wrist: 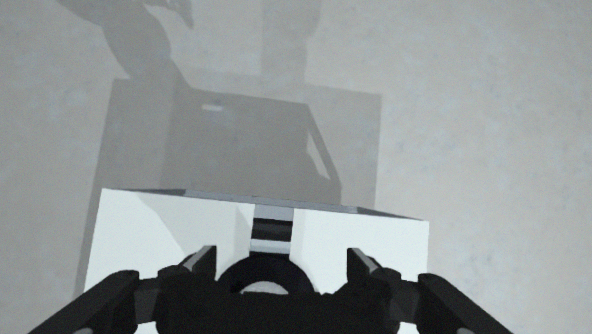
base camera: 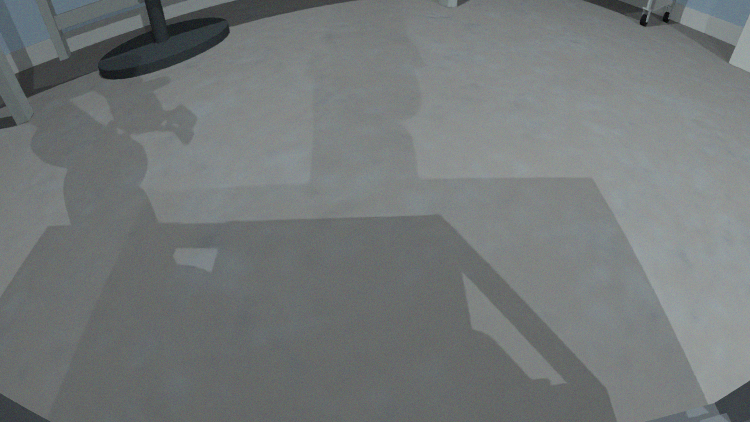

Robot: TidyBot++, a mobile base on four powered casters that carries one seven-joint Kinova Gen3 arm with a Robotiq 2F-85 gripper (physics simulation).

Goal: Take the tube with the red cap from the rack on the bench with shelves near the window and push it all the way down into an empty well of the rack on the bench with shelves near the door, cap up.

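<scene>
My gripper is open and empty in the wrist view, its two fingers standing wide apart above the white top of my own base. The tube with the red cap does not show in either view. Neither rack shows in either view, and I cannot tell whether any of the legs at the edges of the base camera view belong to one of the two benches.
A dark round pedestal foot stands at the upper left in the base camera view, beside pale legs. Small black casters show at the upper right, near a white panel edge. My shadow falls on the floor ahead.
</scene>
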